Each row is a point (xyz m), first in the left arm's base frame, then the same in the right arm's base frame.
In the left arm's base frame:
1: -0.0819 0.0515 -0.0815
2: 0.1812 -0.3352 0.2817
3: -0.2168 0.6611 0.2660
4: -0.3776 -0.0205 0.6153
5: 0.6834 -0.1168 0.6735
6: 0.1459 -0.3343 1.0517
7: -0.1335 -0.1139 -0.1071
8: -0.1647 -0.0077 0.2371
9: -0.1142 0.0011 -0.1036
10: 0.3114 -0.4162 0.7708
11: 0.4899 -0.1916 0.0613
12: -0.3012 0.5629 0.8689
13: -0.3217 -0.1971 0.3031
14: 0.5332 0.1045 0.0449
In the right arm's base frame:
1: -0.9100 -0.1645 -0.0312
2: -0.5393 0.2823 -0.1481
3: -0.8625 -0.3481 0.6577
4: -0.2062 -0.2197 0.2513
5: -0.5163 0.8007 0.2810
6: 0.0909 0.4692 0.2544
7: -0.8344 -0.1764 -0.1887
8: -0.5958 -0.1346 0.0797
9: -0.8921 -0.1875 -0.0879
10: -0.1590 0.5630 0.0501
11: -0.8993 0.4669 -0.1187
12: -0.3018 -0.2284 0.8848
13: -0.3959 -0.2114 -0.0581
14: -1.0658 0.4253 0.1270

